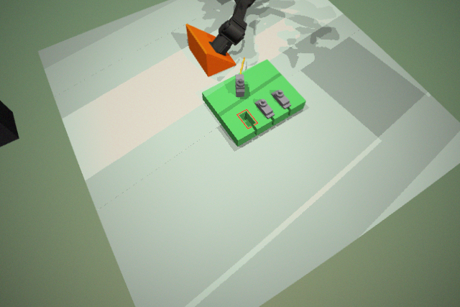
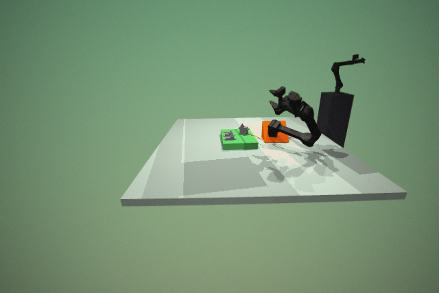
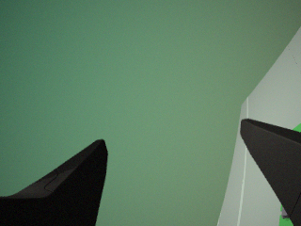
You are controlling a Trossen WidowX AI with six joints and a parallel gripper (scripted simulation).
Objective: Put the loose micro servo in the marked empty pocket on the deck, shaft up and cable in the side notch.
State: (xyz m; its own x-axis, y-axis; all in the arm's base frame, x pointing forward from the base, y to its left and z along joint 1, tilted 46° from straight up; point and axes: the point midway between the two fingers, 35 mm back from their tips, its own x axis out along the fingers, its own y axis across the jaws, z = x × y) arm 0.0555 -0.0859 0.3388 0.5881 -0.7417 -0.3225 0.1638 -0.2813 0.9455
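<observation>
My gripper tip is 14 cm short of the green deck, 15 cm to the left of it and 34 cm above it.
</observation>
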